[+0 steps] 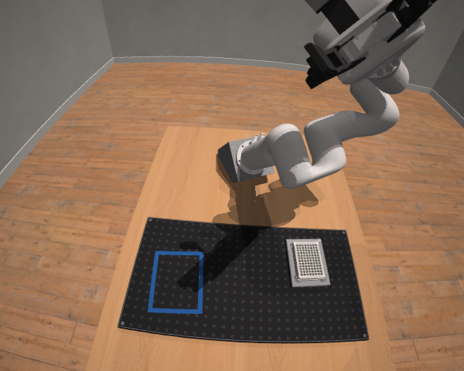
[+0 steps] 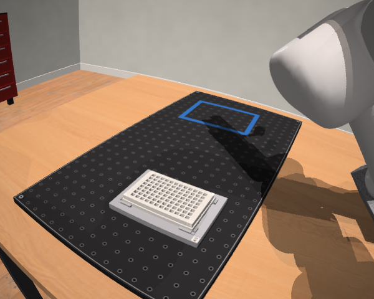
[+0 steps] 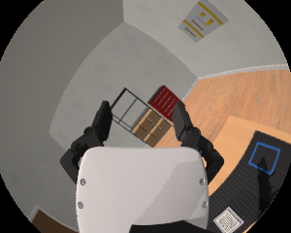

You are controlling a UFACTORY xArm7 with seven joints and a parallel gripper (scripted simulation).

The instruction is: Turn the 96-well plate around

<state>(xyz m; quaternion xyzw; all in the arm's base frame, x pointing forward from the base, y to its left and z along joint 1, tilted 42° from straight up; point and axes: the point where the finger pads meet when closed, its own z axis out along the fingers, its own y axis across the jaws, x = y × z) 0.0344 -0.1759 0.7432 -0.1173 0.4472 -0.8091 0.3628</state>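
The white 96-well plate is 16 cm behind my hand, 13 cm to the left of it and 66 cm below it. The rest, counted from my hand: grey plate nest N1: 16 cm behind, 13 cm to the left, 67 cm below; then A1 label: 24 cm behind, 16 cm to the left, 67 cm below.
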